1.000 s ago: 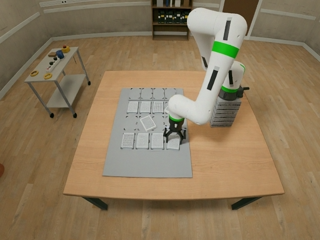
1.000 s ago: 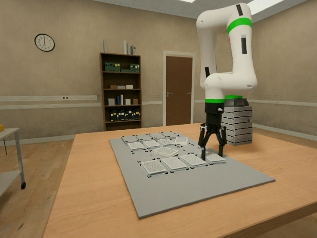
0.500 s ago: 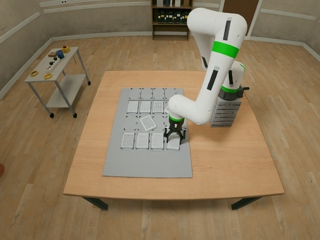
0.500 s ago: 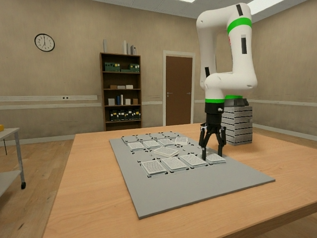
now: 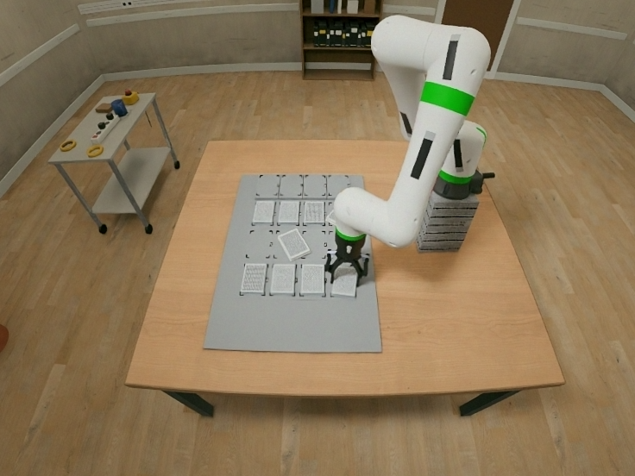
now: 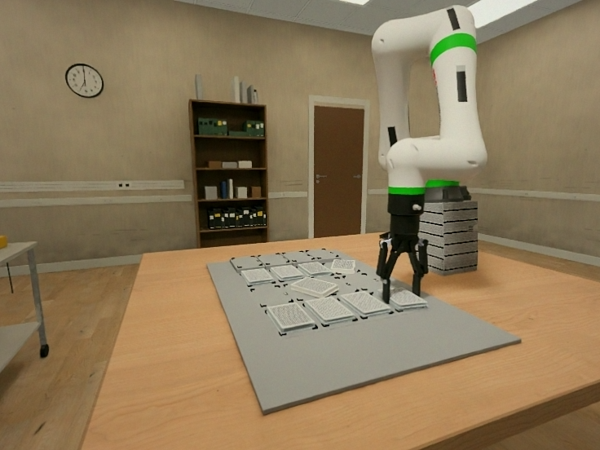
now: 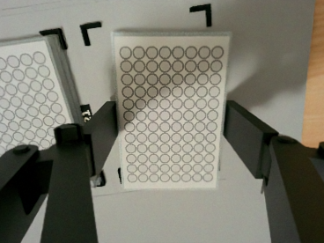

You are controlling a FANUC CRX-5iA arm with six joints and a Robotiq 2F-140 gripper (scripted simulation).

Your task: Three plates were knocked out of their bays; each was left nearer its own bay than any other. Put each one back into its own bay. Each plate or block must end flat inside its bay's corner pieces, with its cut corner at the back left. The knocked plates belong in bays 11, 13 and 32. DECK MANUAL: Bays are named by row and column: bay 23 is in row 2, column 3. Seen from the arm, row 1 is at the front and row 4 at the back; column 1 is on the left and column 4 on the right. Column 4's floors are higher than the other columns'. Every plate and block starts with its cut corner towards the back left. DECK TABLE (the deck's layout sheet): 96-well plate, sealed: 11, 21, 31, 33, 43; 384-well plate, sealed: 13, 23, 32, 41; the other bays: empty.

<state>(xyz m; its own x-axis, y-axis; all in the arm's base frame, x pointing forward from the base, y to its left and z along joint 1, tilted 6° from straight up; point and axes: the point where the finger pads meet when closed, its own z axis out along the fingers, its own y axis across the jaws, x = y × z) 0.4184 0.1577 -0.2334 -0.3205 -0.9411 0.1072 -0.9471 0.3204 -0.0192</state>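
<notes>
Right now the sealed 96-well plate is 2 cm below my hand.
</notes>
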